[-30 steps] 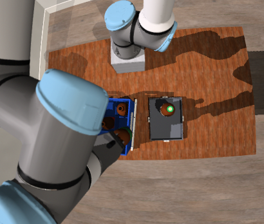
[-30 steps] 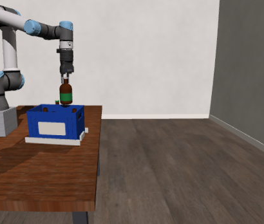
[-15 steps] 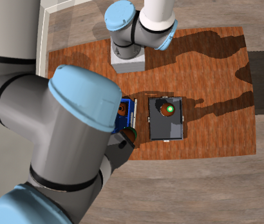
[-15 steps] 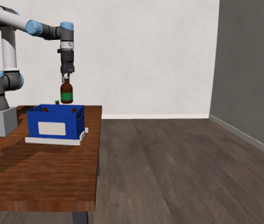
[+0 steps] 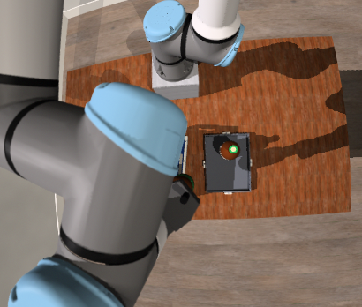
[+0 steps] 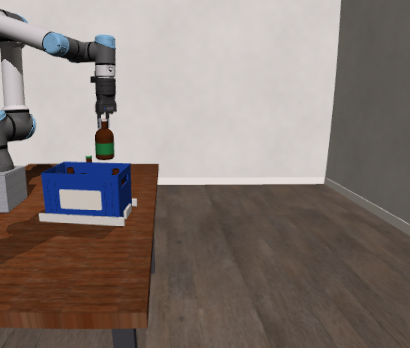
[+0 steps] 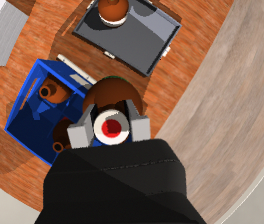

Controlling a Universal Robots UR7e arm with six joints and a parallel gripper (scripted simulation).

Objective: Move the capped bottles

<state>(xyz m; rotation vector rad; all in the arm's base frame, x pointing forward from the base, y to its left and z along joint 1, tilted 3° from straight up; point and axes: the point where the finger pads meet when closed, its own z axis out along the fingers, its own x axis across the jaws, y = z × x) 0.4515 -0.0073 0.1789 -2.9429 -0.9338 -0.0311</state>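
The red-capped bottle is 60 mm below my hand. Also, from my hand: brown bottle 240 mm below, 90 mm to the right, 50 mm ahead; blue crate 240 mm below, 120 mm to the right, 40 mm behind; green-capped bottle 240 mm below, 180 mm to the left, 100 mm behind.
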